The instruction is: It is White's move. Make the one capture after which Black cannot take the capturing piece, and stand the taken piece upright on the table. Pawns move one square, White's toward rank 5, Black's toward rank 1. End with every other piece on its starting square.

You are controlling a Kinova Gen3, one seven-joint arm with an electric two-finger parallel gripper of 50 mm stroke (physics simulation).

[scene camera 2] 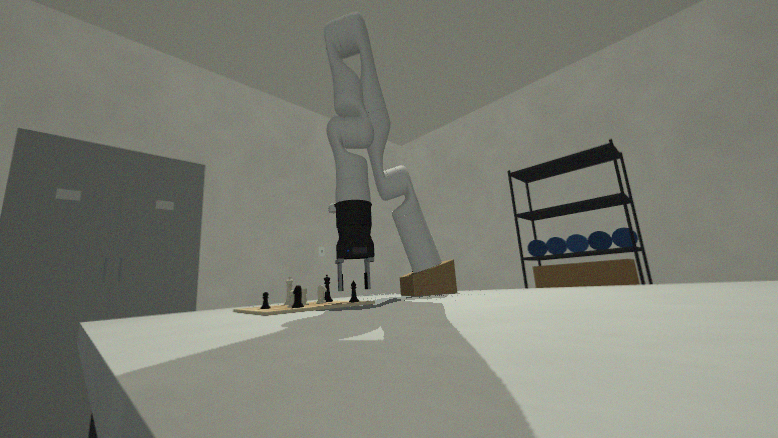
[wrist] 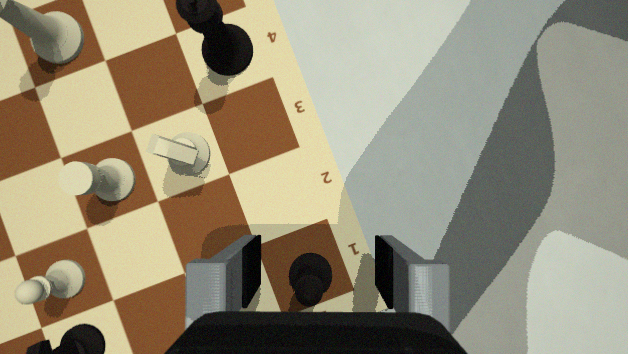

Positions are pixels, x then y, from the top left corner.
Scene:
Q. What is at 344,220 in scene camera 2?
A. The gripper.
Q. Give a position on a chessboard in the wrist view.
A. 271,172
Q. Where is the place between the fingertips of the gripper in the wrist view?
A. At 317,259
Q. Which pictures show the chessboard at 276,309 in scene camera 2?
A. Scene camera 2 and the wrist view: all of them.

